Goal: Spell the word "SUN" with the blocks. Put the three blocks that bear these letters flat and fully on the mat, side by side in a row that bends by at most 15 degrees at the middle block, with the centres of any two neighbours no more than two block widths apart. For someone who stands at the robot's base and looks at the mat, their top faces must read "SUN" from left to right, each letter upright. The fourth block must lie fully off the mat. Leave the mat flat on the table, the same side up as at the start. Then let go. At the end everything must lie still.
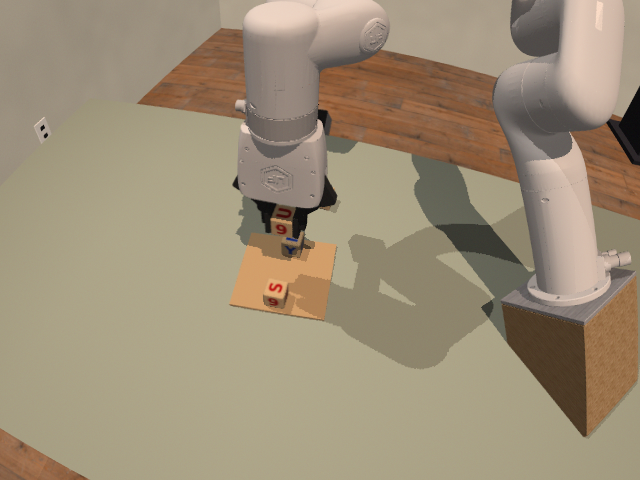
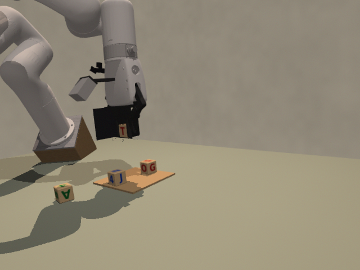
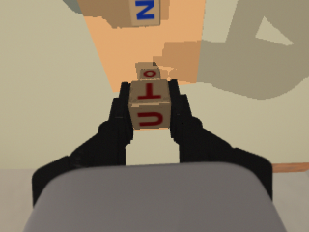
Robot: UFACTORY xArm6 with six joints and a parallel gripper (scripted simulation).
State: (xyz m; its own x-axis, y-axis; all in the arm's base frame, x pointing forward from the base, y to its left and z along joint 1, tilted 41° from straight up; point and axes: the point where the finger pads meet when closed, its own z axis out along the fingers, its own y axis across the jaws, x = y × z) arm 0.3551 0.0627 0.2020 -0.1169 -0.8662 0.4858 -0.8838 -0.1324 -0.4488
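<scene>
Right now my hand is 120 mm above the tan mat. The rest, counted from my hand: U block: 10 mm below; N block: 10 mm behind, 50 mm to the right, 110 mm below; S block: 10 mm ahead, 50 mm to the left, 110 mm below.
</scene>
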